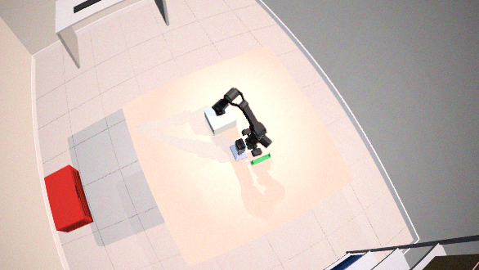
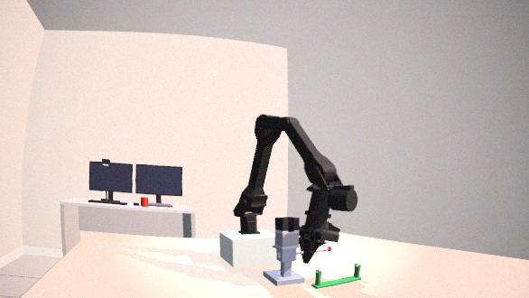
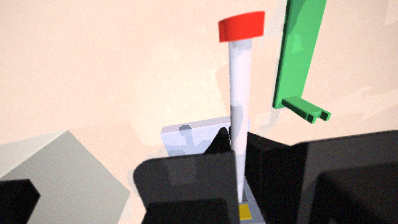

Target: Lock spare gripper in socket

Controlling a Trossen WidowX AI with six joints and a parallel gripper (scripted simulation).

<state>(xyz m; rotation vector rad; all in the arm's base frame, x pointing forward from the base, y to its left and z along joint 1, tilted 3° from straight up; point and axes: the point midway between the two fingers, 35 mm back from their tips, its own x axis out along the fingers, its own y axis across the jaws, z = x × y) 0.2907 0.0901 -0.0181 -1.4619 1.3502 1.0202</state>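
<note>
Now: gripper tip 5 cm to the left of the socket and 1 cm past it. The rest, counted from my gripper tip: spare gripper (8 cm above, 6 cm to the right); green rack (8 cm ahead, 6 cm to the left, 2 cm below).
</note>
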